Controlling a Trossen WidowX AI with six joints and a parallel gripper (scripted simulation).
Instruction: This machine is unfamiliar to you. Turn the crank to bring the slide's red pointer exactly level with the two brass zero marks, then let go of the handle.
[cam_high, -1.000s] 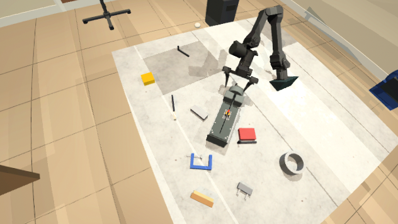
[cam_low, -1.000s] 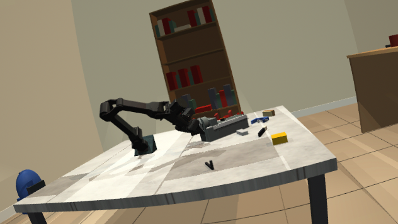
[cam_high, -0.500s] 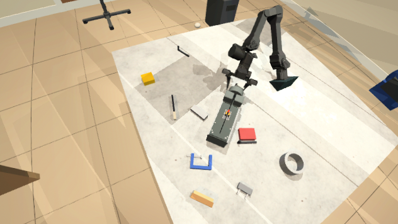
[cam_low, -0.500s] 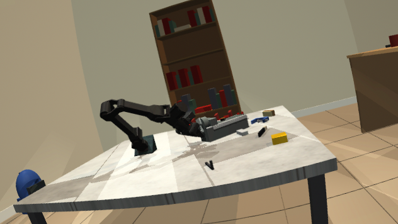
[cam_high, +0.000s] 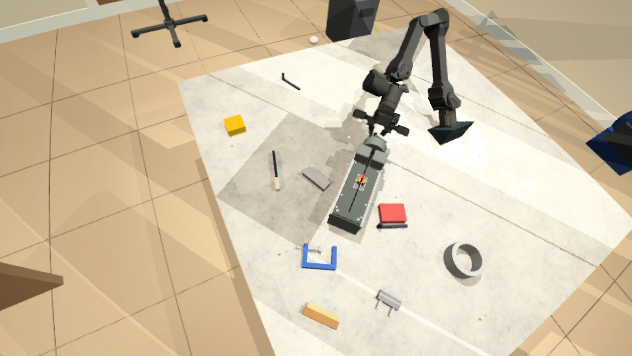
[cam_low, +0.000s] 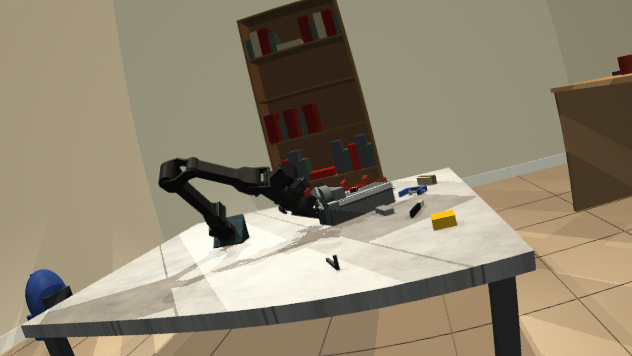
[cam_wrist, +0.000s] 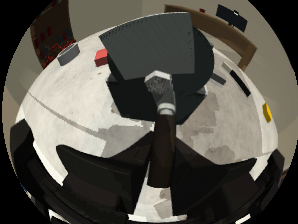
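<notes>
My gripper tip is 20 mm below the crank handle, 10 mm to the left of it and 10 mm past it. Also, from my gripper tip: grey block 210 mm ahead, 30 mm below; red pointer 120 mm ahead, 90 mm to the left, 50 mm above; red block 210 mm to the left, 80 mm ahead, 30 mm below.
</notes>
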